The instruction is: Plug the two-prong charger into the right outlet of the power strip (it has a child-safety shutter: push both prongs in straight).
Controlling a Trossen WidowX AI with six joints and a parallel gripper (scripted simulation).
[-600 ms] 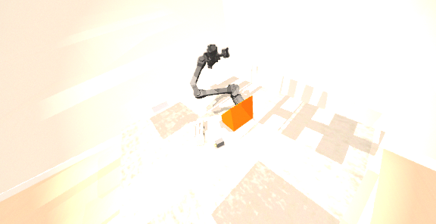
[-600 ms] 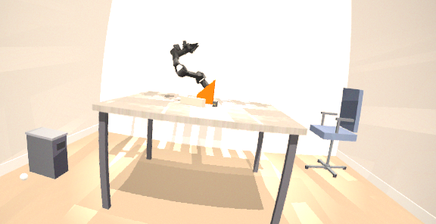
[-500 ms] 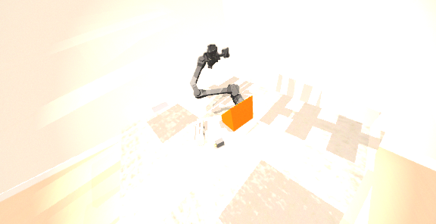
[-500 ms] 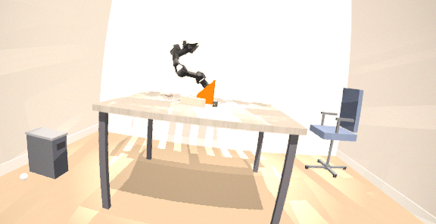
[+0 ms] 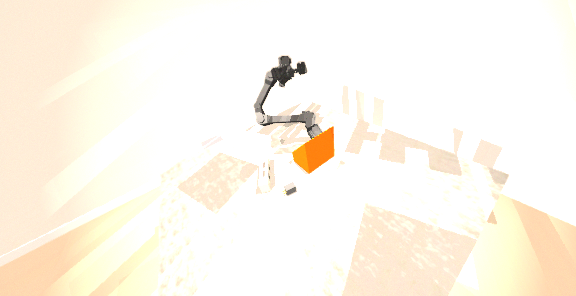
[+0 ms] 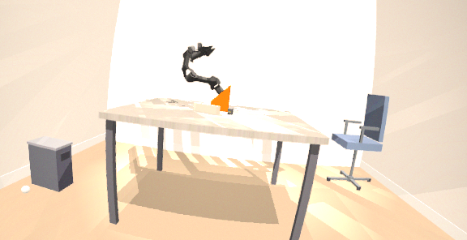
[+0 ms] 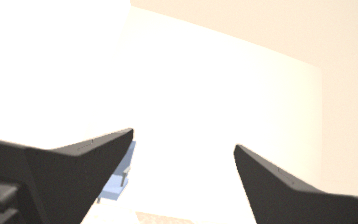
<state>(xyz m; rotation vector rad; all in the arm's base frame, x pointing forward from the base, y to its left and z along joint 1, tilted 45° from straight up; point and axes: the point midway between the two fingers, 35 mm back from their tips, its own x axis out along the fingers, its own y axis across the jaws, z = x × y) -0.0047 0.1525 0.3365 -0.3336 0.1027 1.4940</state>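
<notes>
The grey charger lies 280 mm ahead of my gripper tip, 190 mm to the left of it and 470 mm below it.
</notes>
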